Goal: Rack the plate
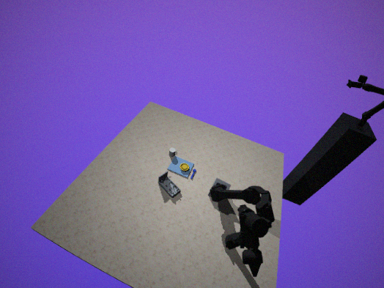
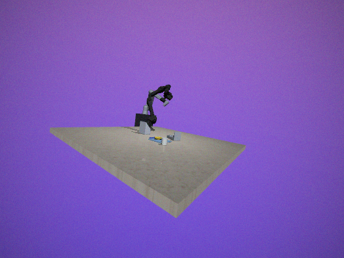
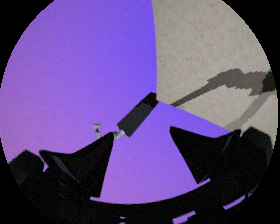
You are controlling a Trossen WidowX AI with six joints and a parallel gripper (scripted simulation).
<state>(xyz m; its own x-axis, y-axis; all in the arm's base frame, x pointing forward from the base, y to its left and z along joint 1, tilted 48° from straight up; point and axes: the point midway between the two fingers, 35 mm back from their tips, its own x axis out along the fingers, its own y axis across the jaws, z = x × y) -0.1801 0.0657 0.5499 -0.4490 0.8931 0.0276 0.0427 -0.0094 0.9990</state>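
Right now my gripper tip is 570 mm to the left of the yellow plate, 440 mm short of it and 380 mm above it. From my gripper tip the other things lie so: blue spoon (560 mm to the right, 390 mm below, 370 mm ahead); grey dish rack (470 mm ahead, 380 mm to the right, 370 mm below); light blue mat (570 mm to the right, 470 mm ahead, 390 mm below).
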